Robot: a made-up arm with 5 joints.
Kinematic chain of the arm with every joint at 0, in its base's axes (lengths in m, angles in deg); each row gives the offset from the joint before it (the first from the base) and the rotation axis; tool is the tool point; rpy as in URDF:
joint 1: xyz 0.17 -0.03 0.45 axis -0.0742 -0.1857 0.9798
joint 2: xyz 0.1 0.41 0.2 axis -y
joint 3: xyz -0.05 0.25 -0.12 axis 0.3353 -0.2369 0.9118
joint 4: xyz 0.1 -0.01 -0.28 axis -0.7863 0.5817 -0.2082
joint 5: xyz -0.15 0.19 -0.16 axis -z
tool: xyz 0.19 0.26 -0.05 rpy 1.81 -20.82 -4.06
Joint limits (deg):
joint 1: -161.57..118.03
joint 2: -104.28..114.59
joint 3: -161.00..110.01
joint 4: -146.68..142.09
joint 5: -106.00..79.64
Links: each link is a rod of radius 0.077 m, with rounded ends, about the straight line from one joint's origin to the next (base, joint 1, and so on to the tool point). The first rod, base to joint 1, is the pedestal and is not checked.
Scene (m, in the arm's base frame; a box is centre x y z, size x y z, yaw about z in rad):
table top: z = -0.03
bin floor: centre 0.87 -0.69 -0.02 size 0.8 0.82 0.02 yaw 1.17
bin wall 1: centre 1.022 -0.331 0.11 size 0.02 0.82 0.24 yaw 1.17
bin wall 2: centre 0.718 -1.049 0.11 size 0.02 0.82 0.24 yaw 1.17
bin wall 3: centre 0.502 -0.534 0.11 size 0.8 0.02 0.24 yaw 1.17
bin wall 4: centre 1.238 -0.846 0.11 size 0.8 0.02 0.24 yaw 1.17
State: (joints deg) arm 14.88 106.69 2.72 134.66 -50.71
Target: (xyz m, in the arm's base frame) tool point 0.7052 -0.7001 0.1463
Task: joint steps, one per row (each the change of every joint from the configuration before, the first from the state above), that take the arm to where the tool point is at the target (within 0.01 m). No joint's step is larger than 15 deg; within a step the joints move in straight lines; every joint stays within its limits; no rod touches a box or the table.
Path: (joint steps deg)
1: -14.78 1.58 -6.63 -8.28 8.59
2: -14.79 1.58 -6.64 -8.27 8.59
3: -14.78 1.58 -6.63 -8.28 8.58
4: -14.79 1.58 -6.64 -8.27 8.59
5: -14.78 1.58 -6.63 -8.28 8.59
6: -6.58 -4.28 11.79 12.20 -1.22
7: -6.58 -4.27 11.80 12.21 -1.22
8: -6.57 -4.28 11.80 12.20 -1.22
9: -6.58 -4.27 11.80 12.20 -1.22

